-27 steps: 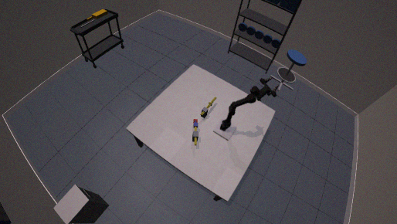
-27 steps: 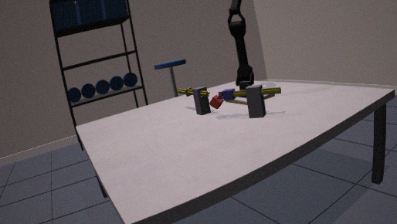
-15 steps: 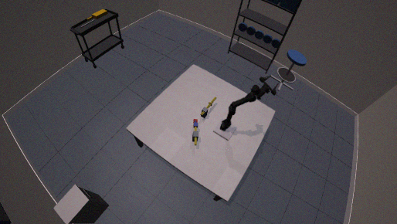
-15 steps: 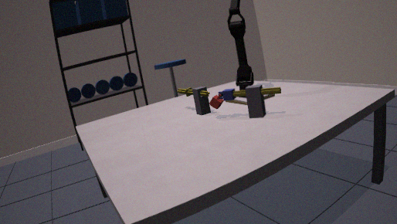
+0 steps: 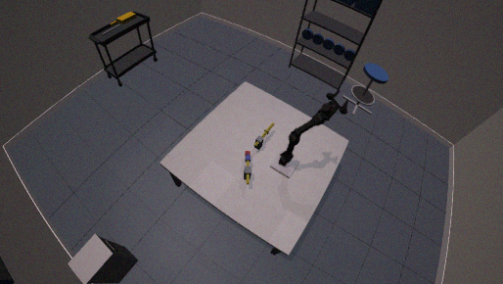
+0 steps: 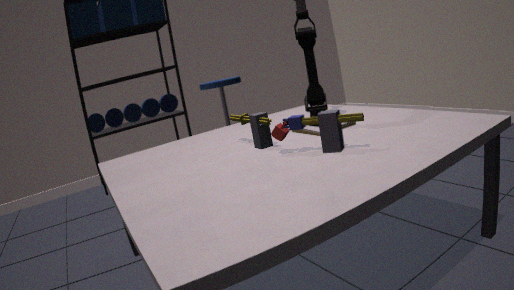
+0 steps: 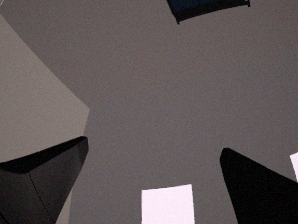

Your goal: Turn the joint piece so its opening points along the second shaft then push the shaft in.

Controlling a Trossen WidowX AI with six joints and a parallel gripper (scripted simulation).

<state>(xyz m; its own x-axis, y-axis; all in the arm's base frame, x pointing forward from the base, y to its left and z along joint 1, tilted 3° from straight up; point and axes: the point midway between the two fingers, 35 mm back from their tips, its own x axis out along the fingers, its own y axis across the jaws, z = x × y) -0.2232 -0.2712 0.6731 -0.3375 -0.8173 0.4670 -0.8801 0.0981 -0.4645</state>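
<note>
Now: gripper tip 650 mm above the red joint piece, 510 mm short of it and 360 mm to the right of it.
</note>
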